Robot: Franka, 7 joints.
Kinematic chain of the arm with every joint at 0, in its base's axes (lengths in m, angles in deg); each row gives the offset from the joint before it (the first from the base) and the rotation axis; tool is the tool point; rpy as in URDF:
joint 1: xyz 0 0 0.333 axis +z
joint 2: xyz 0 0 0 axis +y
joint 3: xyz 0 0 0.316 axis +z
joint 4: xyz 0.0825 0 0 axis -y
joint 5: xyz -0.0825 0 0.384 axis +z
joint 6: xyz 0 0 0 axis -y
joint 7: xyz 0.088 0 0 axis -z
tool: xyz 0 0 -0.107 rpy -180 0 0
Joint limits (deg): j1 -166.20..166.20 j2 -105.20..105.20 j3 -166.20..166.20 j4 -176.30..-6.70 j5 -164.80..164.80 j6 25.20..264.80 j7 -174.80..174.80
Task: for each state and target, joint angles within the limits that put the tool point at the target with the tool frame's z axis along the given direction. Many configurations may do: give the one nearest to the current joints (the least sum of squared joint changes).
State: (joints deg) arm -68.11 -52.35 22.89 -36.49 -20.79 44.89 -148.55
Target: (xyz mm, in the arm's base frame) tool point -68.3 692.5 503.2 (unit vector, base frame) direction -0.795 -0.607 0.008
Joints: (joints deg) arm -96.54 -82.17 -15.47 -6.78 -61.00 49.70 -148.55
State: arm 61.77 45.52 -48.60 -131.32 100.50 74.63 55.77
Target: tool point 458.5 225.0 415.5 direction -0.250 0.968 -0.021
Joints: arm 61.98 -0.46 -47.73 -129.14 88.65 90.78 55.77
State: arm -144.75 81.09 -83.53 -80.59 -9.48 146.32 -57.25
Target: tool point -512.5 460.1 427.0 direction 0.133 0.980 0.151
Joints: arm -160.25 85.42 -97.97 -103.66 -16.18 166.83 -57.25
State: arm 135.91 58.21 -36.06 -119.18 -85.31 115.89 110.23
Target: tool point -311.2 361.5 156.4 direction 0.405 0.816 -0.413
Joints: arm 155.80 23.28 -19.32 -135.07 -91.62 125.34 110.23
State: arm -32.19 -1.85 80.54 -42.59 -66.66 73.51 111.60
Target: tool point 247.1 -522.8 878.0 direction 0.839 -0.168 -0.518
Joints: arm -83.32 41.94 100.92 -11.33 -43.52 86.12 111.60
